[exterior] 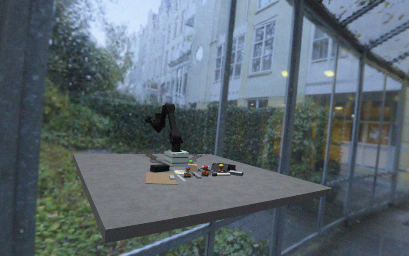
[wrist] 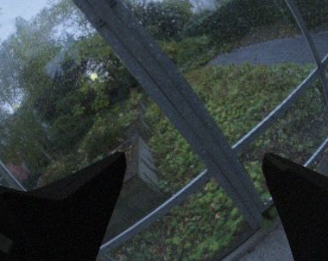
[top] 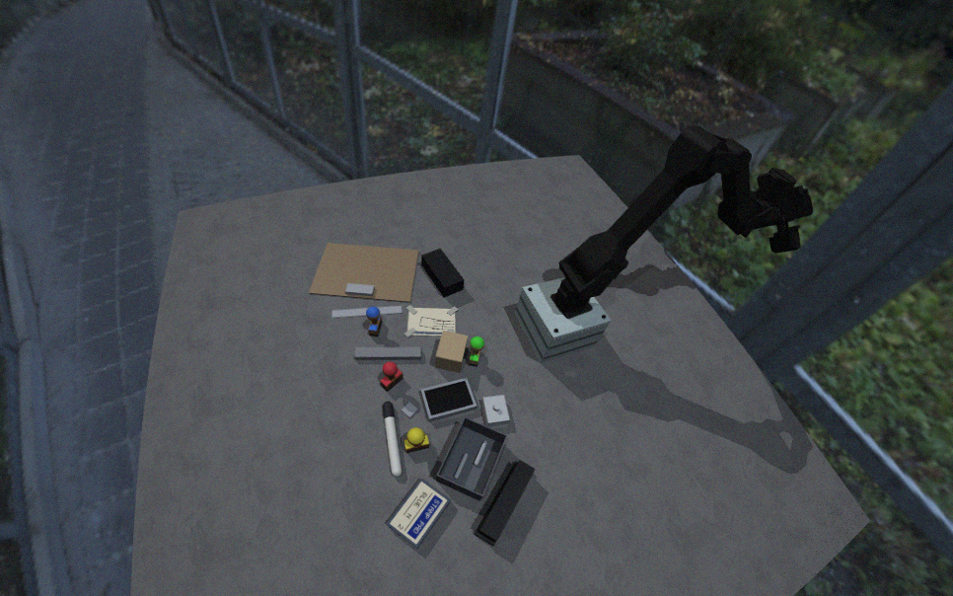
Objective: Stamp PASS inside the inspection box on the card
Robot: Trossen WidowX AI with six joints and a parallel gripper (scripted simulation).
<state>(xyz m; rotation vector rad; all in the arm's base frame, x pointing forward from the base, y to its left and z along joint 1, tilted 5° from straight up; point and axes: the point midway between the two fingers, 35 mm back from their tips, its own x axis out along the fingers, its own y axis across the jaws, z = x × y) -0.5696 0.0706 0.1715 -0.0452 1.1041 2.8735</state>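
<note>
My gripper tip is now 810 mm short of the green-knobbed stamp, 60 mm to the left of it and 250 mm above it. The rest, counted from my gripper tip: white block (820 mm ahead, 60 mm to the left, 250 mm below); then white card (860 mm ahead, 170 mm to the right, 270 mm below); then tan box (850 mm ahead, 80 mm to the right, 240 mm below).
</note>
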